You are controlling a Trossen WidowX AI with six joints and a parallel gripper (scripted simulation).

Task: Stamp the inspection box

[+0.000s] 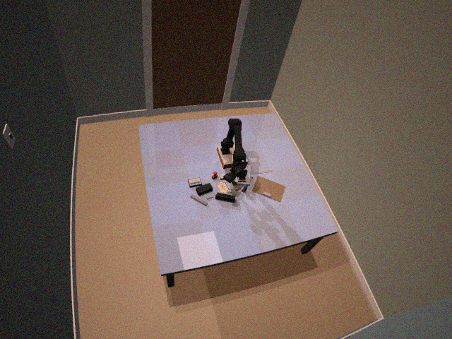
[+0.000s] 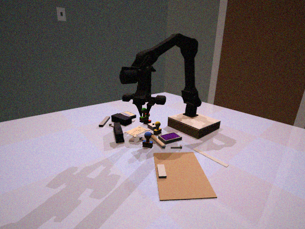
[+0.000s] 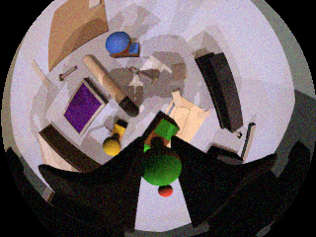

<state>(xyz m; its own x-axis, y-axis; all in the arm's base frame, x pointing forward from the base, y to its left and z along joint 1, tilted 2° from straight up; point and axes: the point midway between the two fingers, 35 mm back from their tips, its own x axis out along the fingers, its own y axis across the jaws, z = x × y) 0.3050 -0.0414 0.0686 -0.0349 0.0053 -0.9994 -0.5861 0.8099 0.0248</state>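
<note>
Right now my gripper tip is 5 cm to the left of the card and 10 cm above it. Round my gripper tip: green-knobbed stamp (right at my gripper tip); yellow-knobbed stamp (6 cm behind, 3 cm to the left, 7 cm below); blue-knobbed stamp (5 cm ahead, 9 cm to the left, 7 cm below).
</note>
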